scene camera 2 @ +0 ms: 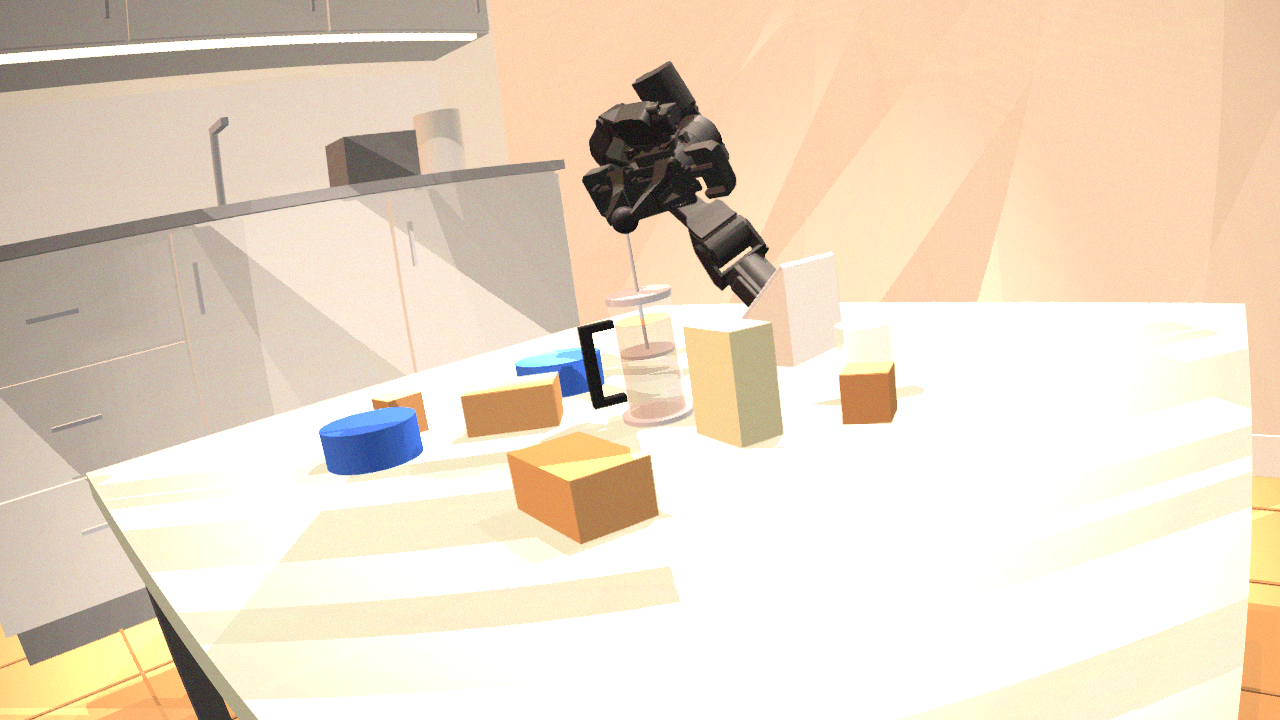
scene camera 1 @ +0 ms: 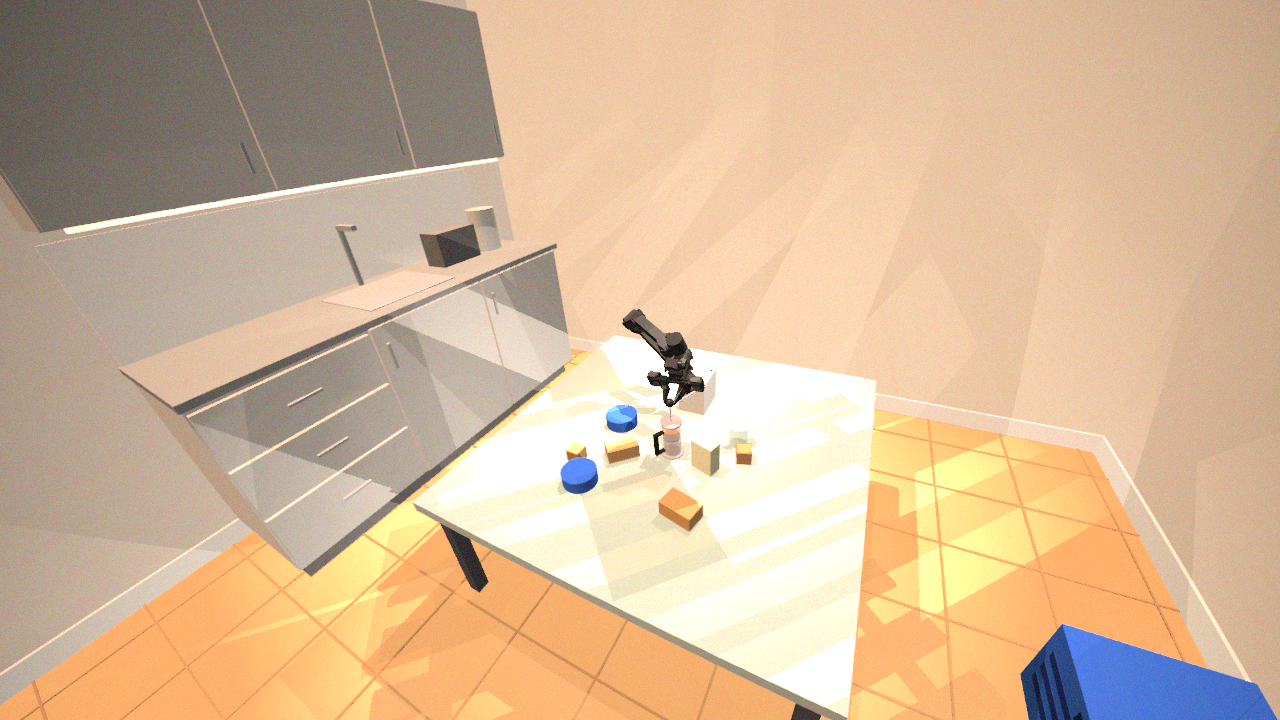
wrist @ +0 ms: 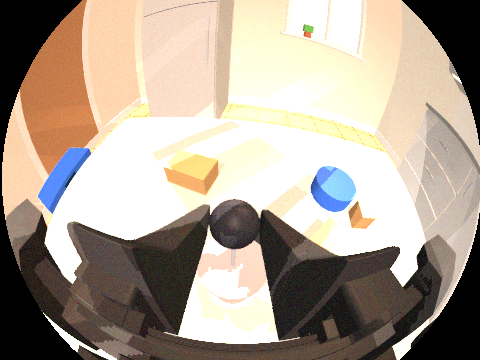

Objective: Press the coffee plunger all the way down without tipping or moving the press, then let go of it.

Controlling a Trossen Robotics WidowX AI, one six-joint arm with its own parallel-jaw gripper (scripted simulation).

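Observation:
You can see my gripper (scene camera 2: 620,220), (scene camera 1: 669,403) and (wrist: 235,213). There's a glass coffee press (scene camera 2: 641,318), (scene camera 1: 671,430) and (wrist: 232,269), and a cream block (scene camera 2: 732,364) and (scene camera 1: 705,452). There's a blue disc (scene camera 2: 366,442), and there's also a blue disc (scene camera 2: 568,363).

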